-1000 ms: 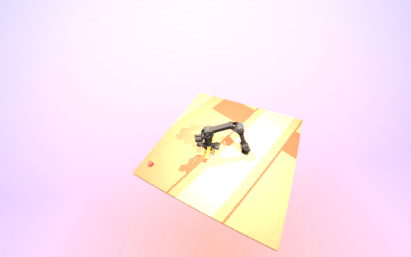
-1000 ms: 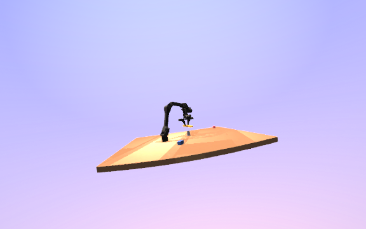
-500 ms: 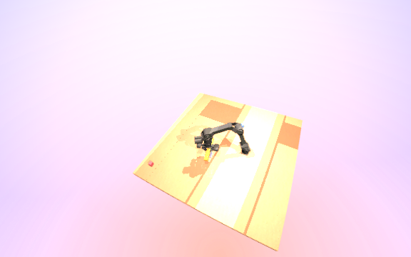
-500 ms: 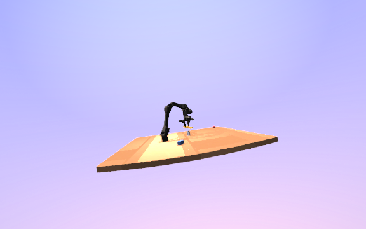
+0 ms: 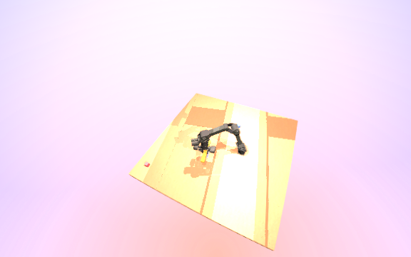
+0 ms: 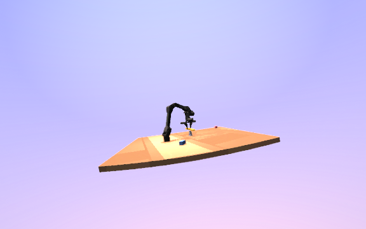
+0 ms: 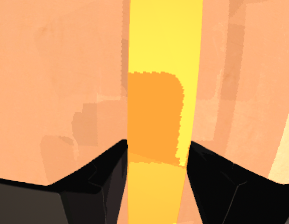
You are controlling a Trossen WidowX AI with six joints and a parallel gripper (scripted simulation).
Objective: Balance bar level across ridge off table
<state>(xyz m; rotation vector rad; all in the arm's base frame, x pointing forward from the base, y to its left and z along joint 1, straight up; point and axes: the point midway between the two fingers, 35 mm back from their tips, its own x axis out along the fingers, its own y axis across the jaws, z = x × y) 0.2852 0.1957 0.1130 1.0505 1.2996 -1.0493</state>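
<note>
Now: gripper tip 1 cm short of the yellow bar and 3 cm to the left of it. The rest, counted from my gripper tip: small red cube 45 cm ahead, 30 cm to the left, 6 cm below; small blue block 14 cm behind, 47 cm to the right, 6 cm below.
</note>
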